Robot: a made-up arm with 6 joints.
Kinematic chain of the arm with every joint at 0, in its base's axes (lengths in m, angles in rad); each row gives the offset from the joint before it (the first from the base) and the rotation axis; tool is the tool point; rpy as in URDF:
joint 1: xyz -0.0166 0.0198 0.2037 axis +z
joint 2: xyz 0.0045 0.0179 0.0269 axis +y
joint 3: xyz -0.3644 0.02 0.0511 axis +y
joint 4: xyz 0.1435 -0.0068 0.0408 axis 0.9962 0 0.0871
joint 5: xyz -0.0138 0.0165 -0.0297 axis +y
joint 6: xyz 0.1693 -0.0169 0.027 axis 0.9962 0 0.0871
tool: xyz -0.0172 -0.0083 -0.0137 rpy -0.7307 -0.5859 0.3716
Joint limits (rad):
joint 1: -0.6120..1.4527
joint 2: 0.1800..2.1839
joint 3: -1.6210..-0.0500
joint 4: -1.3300..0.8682
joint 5: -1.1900..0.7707
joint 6: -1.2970..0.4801
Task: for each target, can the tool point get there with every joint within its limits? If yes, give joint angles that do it. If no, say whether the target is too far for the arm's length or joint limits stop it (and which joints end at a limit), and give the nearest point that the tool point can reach.
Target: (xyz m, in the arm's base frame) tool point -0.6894 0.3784 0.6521
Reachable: no: too far | nearest point -0.4428 0.2469 0.5356 | short by 0.303 m
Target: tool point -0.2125 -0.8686 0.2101
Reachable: no: too far | nearest point -0.1216 -0.4562 0.5235 | short by 0.526 m
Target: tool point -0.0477 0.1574 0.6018
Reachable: yes | joints 1.1736 1.0562 -0.6304 -0.7161 -0.8759 -0.6931
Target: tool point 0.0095 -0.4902 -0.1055
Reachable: no: joint limits stop it (at a limit: joint 1, joint 2, joint 4, joint 5, joint 6) | nearest point 0.1602 -0.2160 0.2486 | short by 0.473 m
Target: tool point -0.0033 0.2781 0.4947
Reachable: yes | joints 1.1481 1.4047 -1.1453 0.6918 0.5444 0.0676
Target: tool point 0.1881 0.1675 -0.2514
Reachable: no: joint limits stop it (at a limit: joint 2, joint 4, joint 6) | nearest point 0.1899 0.1688 0.2132 | short by 0.465 m
